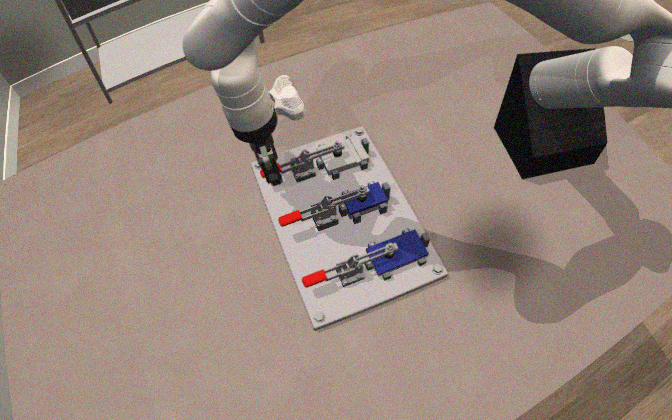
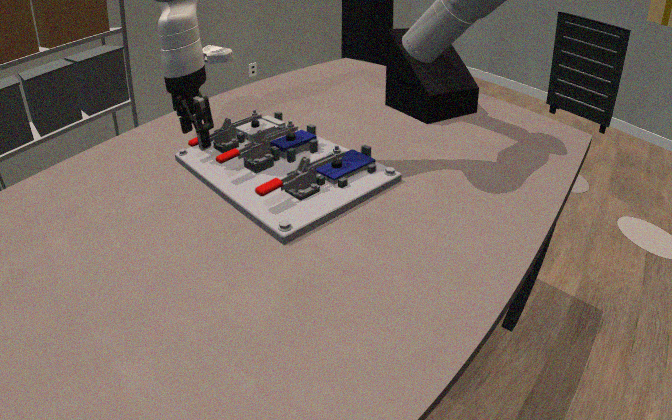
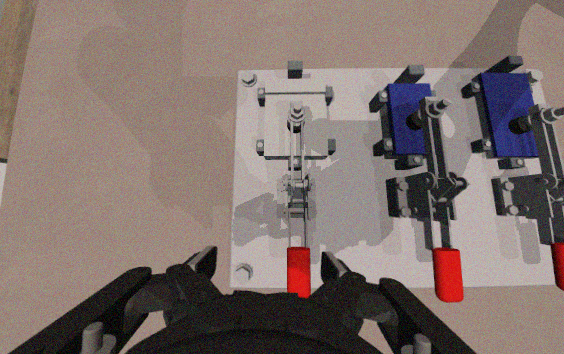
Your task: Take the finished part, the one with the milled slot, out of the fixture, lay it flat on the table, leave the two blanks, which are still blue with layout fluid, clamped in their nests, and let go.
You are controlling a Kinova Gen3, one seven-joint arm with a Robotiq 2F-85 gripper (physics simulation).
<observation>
The pictures show: the gripper, a finished part and a fixture plate.
The gripper is seen too in image 1 and in image 3.
</observation>
